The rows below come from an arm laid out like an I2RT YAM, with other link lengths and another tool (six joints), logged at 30 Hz.
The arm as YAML. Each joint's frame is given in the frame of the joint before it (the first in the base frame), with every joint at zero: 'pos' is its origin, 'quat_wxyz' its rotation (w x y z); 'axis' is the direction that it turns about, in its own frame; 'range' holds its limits. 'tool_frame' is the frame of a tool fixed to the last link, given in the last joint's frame.
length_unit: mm
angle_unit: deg
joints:
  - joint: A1
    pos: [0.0, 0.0, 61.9]
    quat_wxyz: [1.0, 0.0, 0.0, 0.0]
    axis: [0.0, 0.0, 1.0]
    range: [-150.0, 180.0]
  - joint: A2
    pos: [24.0, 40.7, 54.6]
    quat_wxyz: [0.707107, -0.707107, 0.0, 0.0]
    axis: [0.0, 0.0, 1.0]
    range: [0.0, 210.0]
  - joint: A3
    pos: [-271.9, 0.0, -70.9]
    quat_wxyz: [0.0, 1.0, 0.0, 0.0]
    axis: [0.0, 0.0, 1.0]
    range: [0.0, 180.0]
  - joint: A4
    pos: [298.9, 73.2, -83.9]
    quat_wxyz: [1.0, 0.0, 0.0, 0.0]
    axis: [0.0, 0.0, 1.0]
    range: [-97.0, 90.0]
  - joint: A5
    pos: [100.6, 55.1, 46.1]
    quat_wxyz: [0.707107, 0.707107, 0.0, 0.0]
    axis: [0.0, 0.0, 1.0]
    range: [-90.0, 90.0]
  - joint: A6
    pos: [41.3, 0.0, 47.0]
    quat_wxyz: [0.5, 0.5, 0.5, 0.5]
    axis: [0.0, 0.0, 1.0]
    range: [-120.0, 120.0]
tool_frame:
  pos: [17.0, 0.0, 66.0]
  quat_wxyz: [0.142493, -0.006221, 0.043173, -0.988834]
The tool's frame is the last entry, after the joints.
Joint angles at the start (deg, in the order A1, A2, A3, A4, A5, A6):
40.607, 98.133, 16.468, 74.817, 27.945, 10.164
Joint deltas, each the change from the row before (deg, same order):
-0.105, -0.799, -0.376, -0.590, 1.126, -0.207
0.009, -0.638, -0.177, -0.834, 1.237, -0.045
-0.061, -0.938, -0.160, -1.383, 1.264, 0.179
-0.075, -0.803, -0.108, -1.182, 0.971, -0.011
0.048, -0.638, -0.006, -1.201, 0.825, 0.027
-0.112, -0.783, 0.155, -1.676, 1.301, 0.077
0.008, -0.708, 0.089, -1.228, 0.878, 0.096
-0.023, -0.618, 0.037, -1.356, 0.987, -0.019
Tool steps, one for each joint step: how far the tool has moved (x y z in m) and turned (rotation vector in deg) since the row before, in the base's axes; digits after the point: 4 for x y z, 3 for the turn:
-0.0008, -0.0038, 0.0010, -0.413, -0.004, -1.201
-0.0006, -0.0028, 0.0003, -0.404, 0.175, -1.213
-0.0004, -0.0032, 0.0004, -0.346, 0.379, -1.334
-0.0002, -0.0026, 0.0005, -0.432, 0.279, -1.035
-0.0003, -0.0014, 0.0000, -0.438, 0.355, -0.771
0.0007, -0.0027, 0.0004, -0.564, 0.432, -1.406
0.0001, -0.0014, 0.0009, -0.300, 0.238, -0.870
-0.0002, -0.0021, -0.0002, -0.610, 0.416, -0.990

